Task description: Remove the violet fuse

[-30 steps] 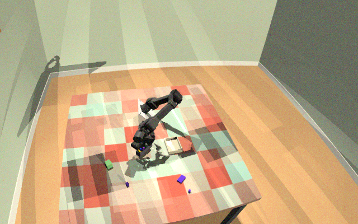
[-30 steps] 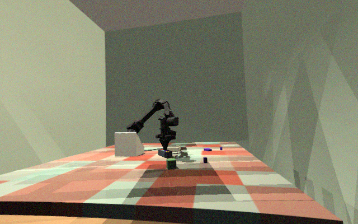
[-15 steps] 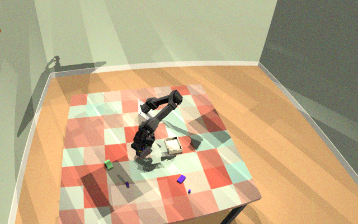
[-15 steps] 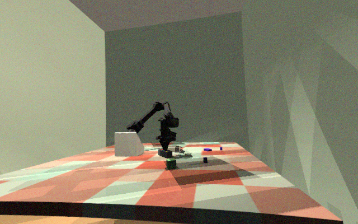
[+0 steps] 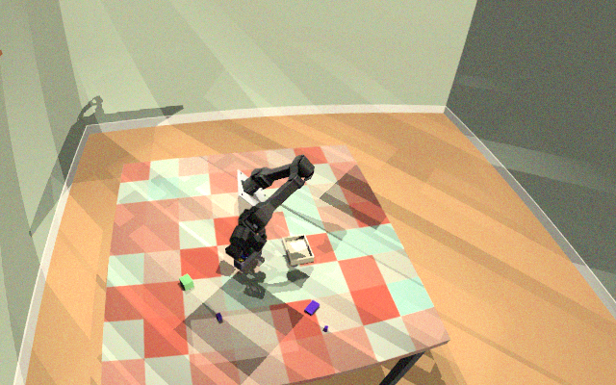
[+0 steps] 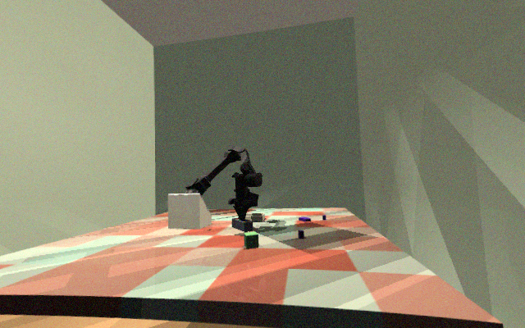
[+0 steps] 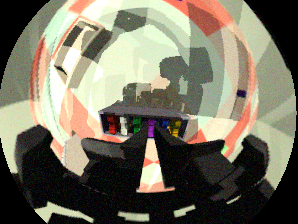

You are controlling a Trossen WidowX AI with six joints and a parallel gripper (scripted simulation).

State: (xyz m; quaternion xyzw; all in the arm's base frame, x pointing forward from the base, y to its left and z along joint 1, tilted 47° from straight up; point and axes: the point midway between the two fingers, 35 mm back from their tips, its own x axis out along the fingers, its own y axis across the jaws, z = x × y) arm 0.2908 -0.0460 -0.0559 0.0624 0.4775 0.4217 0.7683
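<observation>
The beige tray is 220 mm to the left of my gripper tip, 30 mm below it and 10 mm ahead of it. From my gripper tip the other things lie so: violet fuse 10 mm below; flat purple block 300 mm ahead, 180 mm to the left, 30 mm below; green cube 260 mm to the right, 80 mm ahead, 10 mm below.
</observation>
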